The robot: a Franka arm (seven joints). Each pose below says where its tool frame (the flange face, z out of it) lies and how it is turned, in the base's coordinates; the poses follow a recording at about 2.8 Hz.
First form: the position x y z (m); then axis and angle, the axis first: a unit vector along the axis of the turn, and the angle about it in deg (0 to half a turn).
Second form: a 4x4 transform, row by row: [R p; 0 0 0 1], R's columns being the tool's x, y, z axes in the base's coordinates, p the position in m. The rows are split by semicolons. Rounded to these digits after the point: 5 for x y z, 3 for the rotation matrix.
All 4 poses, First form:
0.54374, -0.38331, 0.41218, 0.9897, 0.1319, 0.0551, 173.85
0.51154, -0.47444, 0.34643, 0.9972, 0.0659, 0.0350, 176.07
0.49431, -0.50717, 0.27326, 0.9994, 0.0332, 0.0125, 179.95
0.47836, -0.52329, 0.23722, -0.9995, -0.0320, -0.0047, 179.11
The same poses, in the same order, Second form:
0.959, 0.254, 0.123, 0.54374; 0.266, -0.960, -0.092, -0.38331; 0.095, 0.121, -0.988, 0.41218; 0, 0, 0, 1
0.989, 0.129, 0.074, 0.51154; 0.134, -0.989, -0.064, -0.47444; 0.065, 0.073, -0.995, 0.34643; 0, 0, 0, 1
0.997, 0.066, 0.025, 0.49431; 0.066, -0.998, 0.000, -0.50717; 0.025, 0.002, -1.000, 0.27326; 0, 0, 0, 1
0.998, 0.064, 0.009, 0.47836; 0.064, -0.998, 0.016, -0.52329; 0.010, -0.015, -1.000, 0.23722; 0, 0, 0, 1

